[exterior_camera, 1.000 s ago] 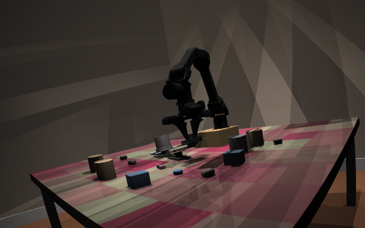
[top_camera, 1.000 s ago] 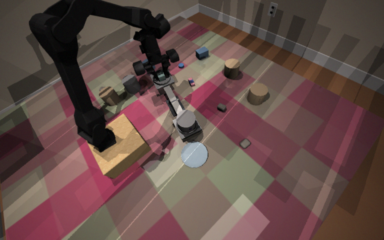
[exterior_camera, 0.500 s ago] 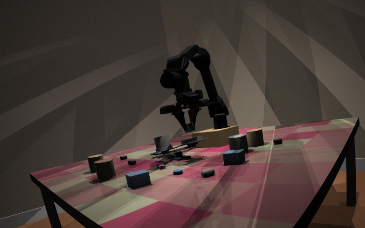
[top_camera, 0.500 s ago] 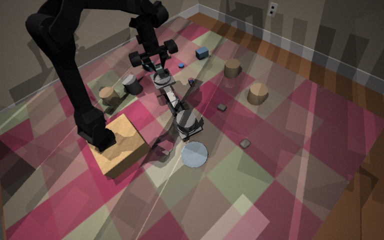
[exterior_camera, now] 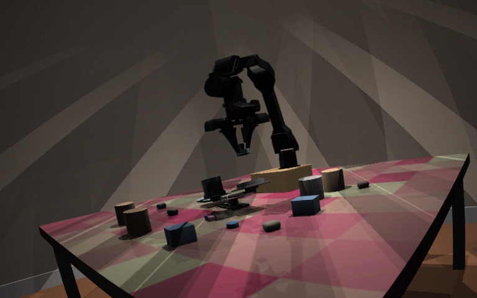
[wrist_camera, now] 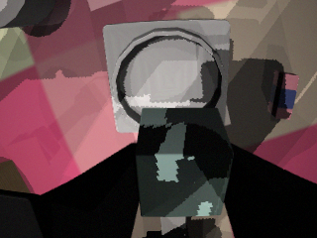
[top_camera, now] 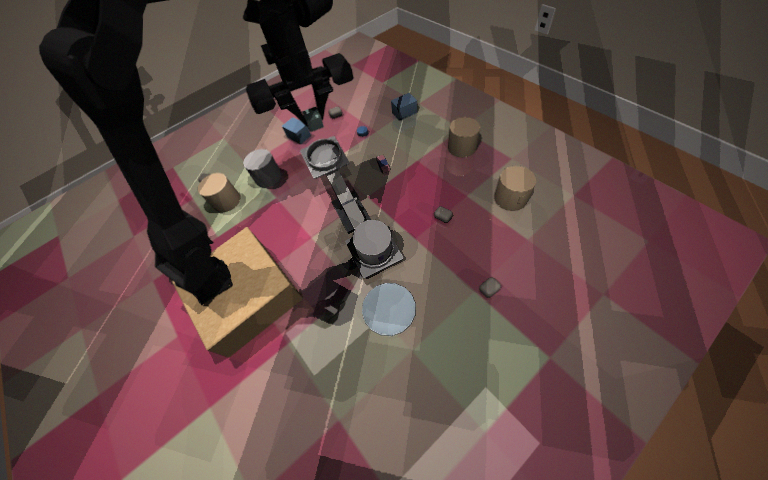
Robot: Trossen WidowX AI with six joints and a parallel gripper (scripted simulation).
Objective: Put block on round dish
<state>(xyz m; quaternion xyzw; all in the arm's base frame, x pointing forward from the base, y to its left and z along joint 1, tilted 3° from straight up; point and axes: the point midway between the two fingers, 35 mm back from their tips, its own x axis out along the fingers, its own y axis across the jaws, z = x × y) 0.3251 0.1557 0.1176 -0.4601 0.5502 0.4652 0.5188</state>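
Now: gripper tip 7 cm past the round dish, 36 cm to the left of it and 17 cm above it. The rest, counted from my gripper tip: blue disc (14 cm ahead, 10 cm to the left, 17 cm below); red-blue piece (12 cm ahead, 4 cm to the right, 17 cm below).
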